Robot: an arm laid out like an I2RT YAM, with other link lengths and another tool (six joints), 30 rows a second.
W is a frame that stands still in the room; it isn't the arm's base.
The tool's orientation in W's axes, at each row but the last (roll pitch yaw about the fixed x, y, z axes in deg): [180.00, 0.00, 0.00]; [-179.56, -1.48, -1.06]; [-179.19, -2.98, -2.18]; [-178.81, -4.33, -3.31]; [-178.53, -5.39, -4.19]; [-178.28, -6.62, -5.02]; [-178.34, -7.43, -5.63]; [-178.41, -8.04, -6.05]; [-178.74, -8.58, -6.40]
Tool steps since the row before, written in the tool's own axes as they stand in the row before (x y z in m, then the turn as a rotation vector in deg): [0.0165, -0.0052, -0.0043, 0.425, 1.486, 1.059]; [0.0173, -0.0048, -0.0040, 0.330, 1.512, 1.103]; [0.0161, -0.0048, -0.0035, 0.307, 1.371, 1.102]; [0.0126, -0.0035, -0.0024, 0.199, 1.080, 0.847]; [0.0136, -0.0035, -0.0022, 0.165, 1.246, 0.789]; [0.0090, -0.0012, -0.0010, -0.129, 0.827, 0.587]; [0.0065, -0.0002, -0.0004, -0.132, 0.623, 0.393]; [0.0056, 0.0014, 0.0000, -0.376, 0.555, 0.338]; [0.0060, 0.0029, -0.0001, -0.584, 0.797, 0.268]
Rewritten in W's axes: [0.0165, 0.0052, 0.0043, 0.425, -1.486, -1.059]; [0.0173, 0.0045, 0.0045, 0.331, -1.510, -1.106]; [0.0161, 0.0041, 0.0044, 0.313, -1.368, -1.104]; [0.0126, 0.0027, 0.0034, 0.202, -1.076, -0.852]; [0.0135, 0.0025, 0.0036, 0.151, -1.240, -0.802]; [0.0089, 0.0004, 0.0021, -0.128, -0.801, -0.622]; [0.0064, -0.0004, 0.0012, -0.137, -0.601, -0.425]; [0.0054, -0.0020, 0.0007, -0.379, -0.508, -0.402]; [0.0056, -0.0035, 0.0009, -0.620, -0.726, -0.369]
